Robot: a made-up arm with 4 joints.
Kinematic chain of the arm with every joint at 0, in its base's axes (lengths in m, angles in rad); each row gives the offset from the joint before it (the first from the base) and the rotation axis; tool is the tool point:
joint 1: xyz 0 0 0.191 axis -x
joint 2: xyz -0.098 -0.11 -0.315 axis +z
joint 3: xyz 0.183 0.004 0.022 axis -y
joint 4: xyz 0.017 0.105 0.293 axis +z
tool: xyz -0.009 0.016 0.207
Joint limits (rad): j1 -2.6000..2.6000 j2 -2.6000..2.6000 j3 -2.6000..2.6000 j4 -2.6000..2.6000
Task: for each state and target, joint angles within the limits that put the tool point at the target. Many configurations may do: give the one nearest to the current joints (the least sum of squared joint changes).
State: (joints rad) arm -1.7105 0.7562 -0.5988 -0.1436
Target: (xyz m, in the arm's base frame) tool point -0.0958 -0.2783 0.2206
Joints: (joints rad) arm -2.2533 1.1426 -0.1778 -0.1387
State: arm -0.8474 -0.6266 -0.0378 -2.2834
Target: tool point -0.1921 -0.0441 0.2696
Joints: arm -1.1521 -0.4892 0.8205 -2.5683
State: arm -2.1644 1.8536 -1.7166 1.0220
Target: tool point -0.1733 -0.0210 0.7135
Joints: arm -1.7232 1.5166 -1.0855 1.0436
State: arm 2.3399 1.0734 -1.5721 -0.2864
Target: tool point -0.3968 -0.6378 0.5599
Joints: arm 2.5969 1.9104 -2.3271 -0.3257
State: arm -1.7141 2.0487 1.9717 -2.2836
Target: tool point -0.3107 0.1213 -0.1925
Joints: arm -1.3914 1.1908 1.4295 -2.2264
